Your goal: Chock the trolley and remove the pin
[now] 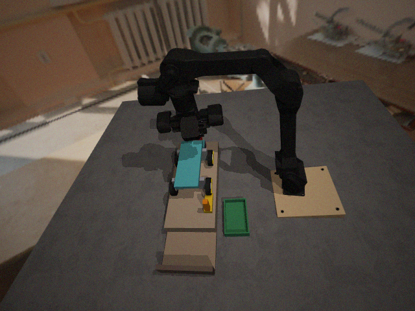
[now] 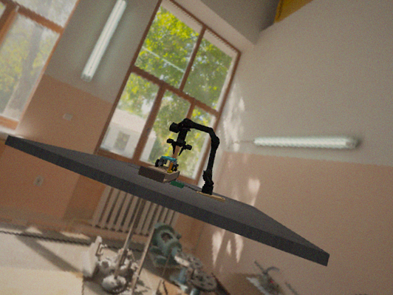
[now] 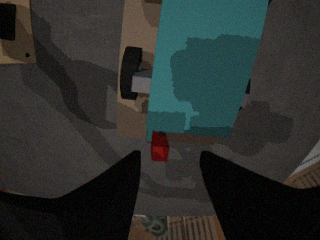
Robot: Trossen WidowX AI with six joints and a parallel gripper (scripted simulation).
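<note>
My gripper tip is now 3 cm to the left of the red-headed stop pin and 6 cm above it. From my gripper tip the other things lie so: green tray: 15 cm behind, 16 cm to the left, 20 cm below; yellow chock: 7 cm behind, 17 cm to the left, 11 cm below; trolley: 8 cm to the left, 8 cm below.
</note>
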